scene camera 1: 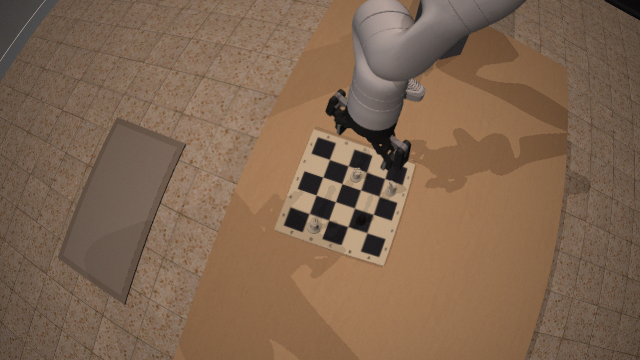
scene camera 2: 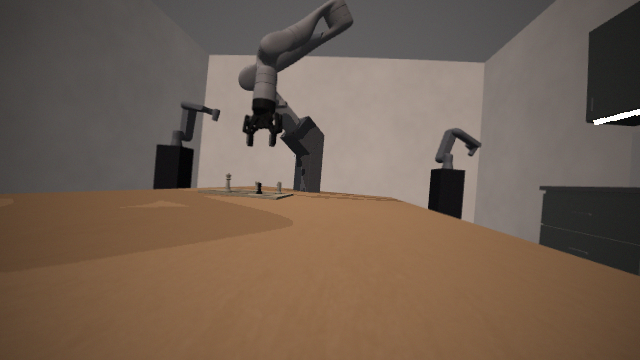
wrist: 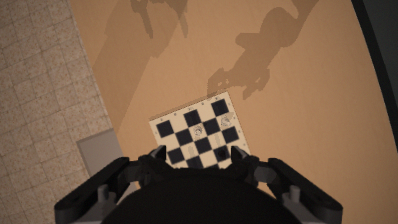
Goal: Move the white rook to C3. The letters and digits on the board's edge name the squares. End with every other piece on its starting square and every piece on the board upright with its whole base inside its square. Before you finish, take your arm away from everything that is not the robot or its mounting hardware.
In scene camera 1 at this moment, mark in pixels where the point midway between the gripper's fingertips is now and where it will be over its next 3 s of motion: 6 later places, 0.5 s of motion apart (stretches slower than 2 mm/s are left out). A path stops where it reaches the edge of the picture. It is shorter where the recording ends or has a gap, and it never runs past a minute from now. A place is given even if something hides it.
My gripper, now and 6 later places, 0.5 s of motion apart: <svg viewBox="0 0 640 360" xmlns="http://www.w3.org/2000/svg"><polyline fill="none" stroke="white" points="363,147 364,150 364,153 363,156 362,156 361,157 361,160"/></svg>
